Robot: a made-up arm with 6 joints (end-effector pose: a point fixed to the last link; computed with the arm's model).
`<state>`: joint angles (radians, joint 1 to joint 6).
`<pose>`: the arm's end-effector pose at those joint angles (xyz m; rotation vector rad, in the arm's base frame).
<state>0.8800 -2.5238 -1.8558 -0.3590 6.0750 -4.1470</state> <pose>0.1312 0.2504 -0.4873 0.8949 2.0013 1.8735</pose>
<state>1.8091 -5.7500 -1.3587 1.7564 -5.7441 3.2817</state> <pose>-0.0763 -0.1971 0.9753 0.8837 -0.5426 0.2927</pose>
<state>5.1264 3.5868 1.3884 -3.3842 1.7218 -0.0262</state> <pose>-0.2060 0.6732 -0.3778 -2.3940 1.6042 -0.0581</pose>
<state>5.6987 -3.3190 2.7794 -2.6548 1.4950 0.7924</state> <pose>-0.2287 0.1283 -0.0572 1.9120 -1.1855 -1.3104</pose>
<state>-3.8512 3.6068 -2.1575 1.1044 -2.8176 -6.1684</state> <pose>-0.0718 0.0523 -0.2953 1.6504 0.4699 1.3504</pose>
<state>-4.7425 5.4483 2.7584 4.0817 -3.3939 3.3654</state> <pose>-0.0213 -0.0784 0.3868 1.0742 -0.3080 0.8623</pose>
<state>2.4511 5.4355 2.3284 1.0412 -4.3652 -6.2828</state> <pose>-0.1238 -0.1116 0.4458 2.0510 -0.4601 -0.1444</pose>
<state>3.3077 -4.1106 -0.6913 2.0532 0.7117 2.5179</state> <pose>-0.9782 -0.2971 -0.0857 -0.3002 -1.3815 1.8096</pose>
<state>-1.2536 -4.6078 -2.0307 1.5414 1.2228 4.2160</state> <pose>0.2850 -0.2803 0.5542 -1.4302 0.2028 -1.7269</pose>
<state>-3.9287 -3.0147 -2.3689 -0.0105 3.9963 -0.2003</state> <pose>-0.1469 0.0778 -0.0901 1.5706 -0.4886 1.7421</pose>
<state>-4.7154 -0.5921 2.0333 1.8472 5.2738 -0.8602</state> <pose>0.0700 0.2476 0.6036 0.3476 1.8433 1.1267</pose>
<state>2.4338 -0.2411 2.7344 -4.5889 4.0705 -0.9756</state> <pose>-0.0272 0.1107 0.3270 -0.3439 1.0873 0.0906</pose>
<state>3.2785 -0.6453 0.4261 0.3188 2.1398 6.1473</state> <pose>0.3036 -0.0450 0.9575 2.3644 0.7726 -1.7123</pose>
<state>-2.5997 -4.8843 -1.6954 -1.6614 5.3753 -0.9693</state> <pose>-0.2371 -0.3307 0.7508 0.9212 0.2144 0.8427</pose>
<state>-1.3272 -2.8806 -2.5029 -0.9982 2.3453 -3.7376</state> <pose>0.0074 -0.1896 -0.2089 2.0071 -1.7325 -0.9111</pose>
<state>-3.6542 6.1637 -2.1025 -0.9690 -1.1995 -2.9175</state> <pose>0.2996 -0.3506 0.2762 -0.2908 -2.5411 1.0855</pose>
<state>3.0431 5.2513 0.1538 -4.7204 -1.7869 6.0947</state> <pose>0.8030 0.0137 0.6761 -1.5639 -0.7871 -0.5937</pose>
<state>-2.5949 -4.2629 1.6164 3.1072 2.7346 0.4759</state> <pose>-0.2914 -0.2358 -0.4347 0.0317 -0.9426 0.9852</pose>
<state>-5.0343 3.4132 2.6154 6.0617 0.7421 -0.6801</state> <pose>-0.0875 -0.1782 0.1881 -0.3394 0.3659 0.3605</pose>
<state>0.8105 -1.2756 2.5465 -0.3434 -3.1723 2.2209</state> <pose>-0.1709 -0.1122 0.3700 1.8733 1.5704 -1.7354</pose>
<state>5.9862 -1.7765 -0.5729 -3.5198 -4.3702 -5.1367</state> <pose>-0.6745 0.3090 -0.3732 -1.6615 1.3241 -1.0204</pose>
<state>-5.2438 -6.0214 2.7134 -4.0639 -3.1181 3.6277</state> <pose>0.0575 0.1871 0.3169 -0.0192 -0.2354 2.4409</pose>
